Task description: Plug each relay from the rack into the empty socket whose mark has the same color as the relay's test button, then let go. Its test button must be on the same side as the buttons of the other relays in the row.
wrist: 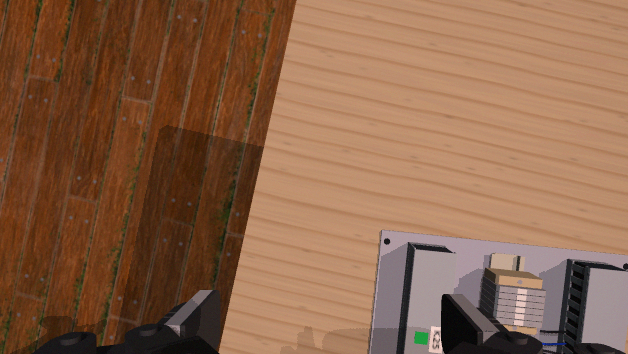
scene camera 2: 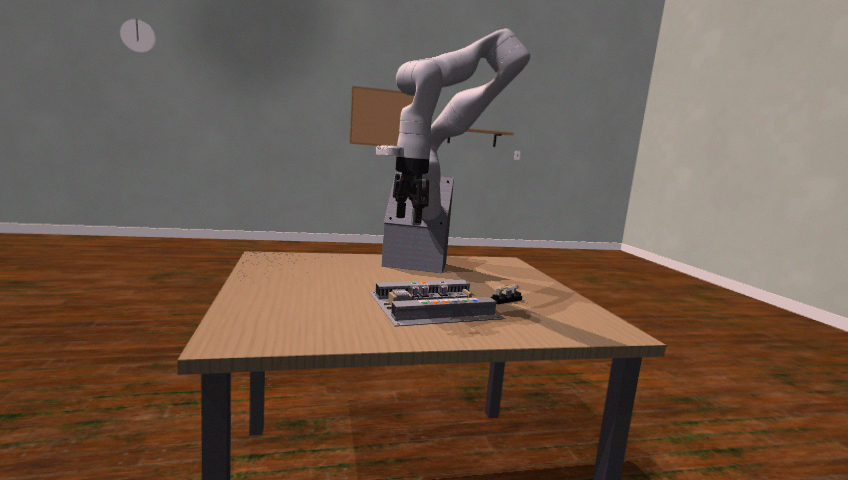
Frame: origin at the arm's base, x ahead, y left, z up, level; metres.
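Seen in the pictures: gripper, fingertip midpoint: (wrist: 329, 316) (scene camera 2: 407, 221); arm's base at its link origin: (scene camera 2: 428, 209).
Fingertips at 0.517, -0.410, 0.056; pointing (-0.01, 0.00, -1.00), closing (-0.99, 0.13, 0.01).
Offsets run from my fingertips to a thing's top centre, as dx, dy, dz. "*": to the spot under its first point.
My gripper (scene camera 2: 409, 216) (wrist: 329, 316) is open and empty, pointing down high above the table's rear part, behind the panel in the scene view. The grey panel {* -0.071, +0.035, -0.282} (scene camera 2: 397, 322) (wrist: 392, 280) lies on the table. Several relays {-0.146, +0.231, -0.216} (scene camera 2: 443, 290) stand in its row between two ducts. Green, orange and blue marks {-0.064, +0.182, -0.242} (scene camera 2: 445, 302) line the front duct. In the wrist view a green mark {-0.078, +0.123, -0.242} (wrist: 421, 338) and the label K25 {* -0.091, +0.127, -0.242} (wrist: 435, 340) show by the right finger; the sockets are out of view or hidden. The black rack {* -0.093, +0.446, -0.269} (scene camera 2: 506, 297) with small relays stands right of the panel; their button colors are too small to tell.
The front duct {-0.069, +0.185, -0.242} (scene camera 2: 443, 310) and rear duct {* -0.260, +0.110, -0.242} (wrist: 607, 305) rise along the panel's long sides. A terminal block {-0.175, +0.105, -0.239} (wrist: 515, 306) stands at one end of the row. The robot's grey base (scene camera 2: 413, 246) is at the table's rear edge. Floor shows beyond the table edge in the wrist view.
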